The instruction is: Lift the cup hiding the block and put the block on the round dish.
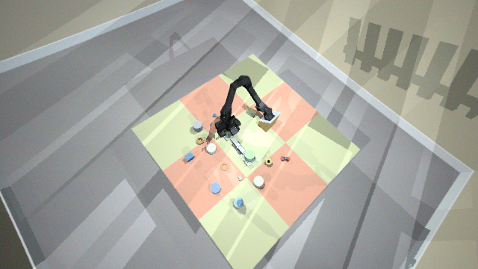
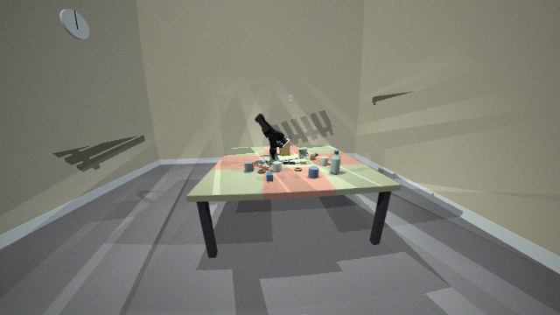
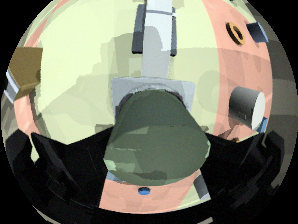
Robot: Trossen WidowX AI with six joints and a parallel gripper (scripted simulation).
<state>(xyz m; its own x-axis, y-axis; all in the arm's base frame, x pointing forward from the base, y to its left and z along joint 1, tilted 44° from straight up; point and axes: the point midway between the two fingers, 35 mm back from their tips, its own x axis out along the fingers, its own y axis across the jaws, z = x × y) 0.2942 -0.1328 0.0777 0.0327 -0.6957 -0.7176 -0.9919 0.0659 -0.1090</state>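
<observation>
Right now my gripper tip is 10 mm above the grey block. Also, from my gripper tip: blue cube 350 mm ahead, 60 mm to the right, 30 mm below; grey cylinder 150 mm ahead, 190 mm to the right, 10 mm below; pale blue round dish 80 mm behind, 100 mm to the right, 50 mm below.
</observation>
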